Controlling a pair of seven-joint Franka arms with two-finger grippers.
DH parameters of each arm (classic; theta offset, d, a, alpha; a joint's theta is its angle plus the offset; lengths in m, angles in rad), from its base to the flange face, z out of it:
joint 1: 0 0.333 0 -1.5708
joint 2: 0 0 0 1.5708
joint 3: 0 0.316 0.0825 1.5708
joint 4: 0 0 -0.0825 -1.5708
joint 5: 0 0.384 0 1.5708
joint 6: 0 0 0.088 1.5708
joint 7: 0 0.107 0 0
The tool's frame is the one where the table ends.
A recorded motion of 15 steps. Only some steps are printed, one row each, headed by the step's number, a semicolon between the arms.
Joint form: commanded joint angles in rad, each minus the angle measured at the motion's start. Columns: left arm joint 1, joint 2, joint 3, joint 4, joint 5, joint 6, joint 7; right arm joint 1, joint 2, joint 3, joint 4, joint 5, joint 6, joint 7.
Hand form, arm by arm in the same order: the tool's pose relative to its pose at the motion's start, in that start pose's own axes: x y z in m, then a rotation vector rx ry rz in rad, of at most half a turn. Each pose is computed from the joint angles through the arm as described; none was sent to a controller.
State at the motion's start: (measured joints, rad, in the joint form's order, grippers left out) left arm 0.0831 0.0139 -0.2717 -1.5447 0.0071 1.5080 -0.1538; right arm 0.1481 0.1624 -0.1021 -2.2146 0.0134 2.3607 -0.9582
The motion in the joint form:
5: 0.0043 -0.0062 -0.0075 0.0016 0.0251 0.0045 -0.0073; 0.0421 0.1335 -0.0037 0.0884 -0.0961 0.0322 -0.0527
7: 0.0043 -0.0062 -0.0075 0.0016 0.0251 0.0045 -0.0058; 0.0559 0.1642 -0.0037 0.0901 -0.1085 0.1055 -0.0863
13: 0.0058 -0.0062 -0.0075 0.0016 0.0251 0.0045 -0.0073; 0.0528 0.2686 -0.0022 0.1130 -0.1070 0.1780 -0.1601
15: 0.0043 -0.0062 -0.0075 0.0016 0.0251 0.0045 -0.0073; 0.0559 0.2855 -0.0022 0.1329 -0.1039 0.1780 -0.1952
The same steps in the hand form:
5: -0.0013 -0.0008 -0.0044 0.0246 0.0162 -0.0058; 0.0334 0.0094 0.0348 -0.0358 -0.0731 -0.1643
7: -0.0013 -0.0008 -0.0044 0.0246 0.0162 -0.0043; 0.0444 0.0090 0.0451 -0.0762 -0.0550 -0.2255
13: -0.0012 -0.0016 -0.0044 0.0245 0.0162 -0.0073; 0.0484 0.0141 0.0901 -0.0683 -0.0652 -0.3047
15: -0.0013 -0.0008 -0.0044 0.0246 0.0162 -0.0058; 0.0533 0.0171 0.0923 -0.0699 -0.0647 -0.3410

